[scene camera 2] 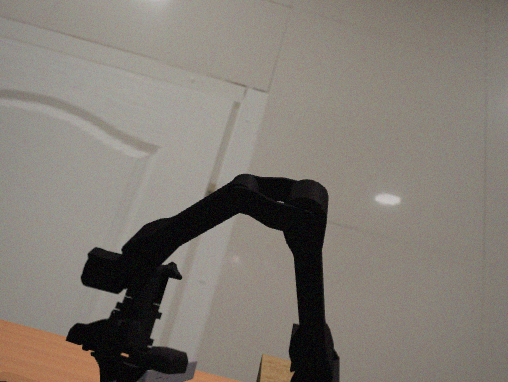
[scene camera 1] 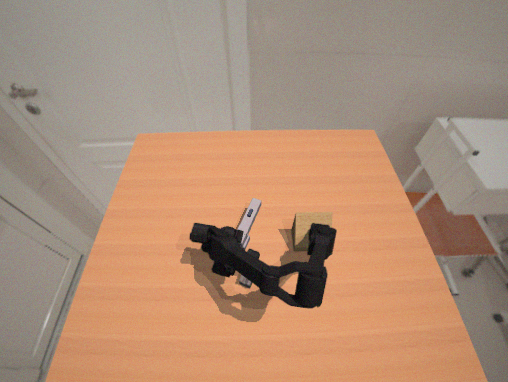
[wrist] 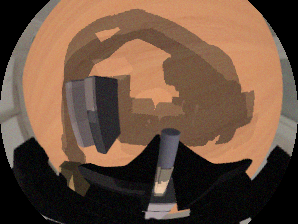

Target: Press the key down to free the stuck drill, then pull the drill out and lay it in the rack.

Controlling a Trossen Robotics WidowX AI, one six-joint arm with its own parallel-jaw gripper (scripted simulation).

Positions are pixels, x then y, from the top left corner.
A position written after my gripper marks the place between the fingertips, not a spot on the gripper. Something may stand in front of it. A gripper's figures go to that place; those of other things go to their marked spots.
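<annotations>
Marked spots on a dark grey block (wrist: 92, 103) and a grey bar (wrist: 167, 201): 120 mm apart. The bar is 110 mm from the lens, my gripper (wrist: 163, 138) 100 mm from the lens. The block is at 70 mm from the lens; a drill (wrist: 170, 138), 60 mm from the lens.
</annotations>
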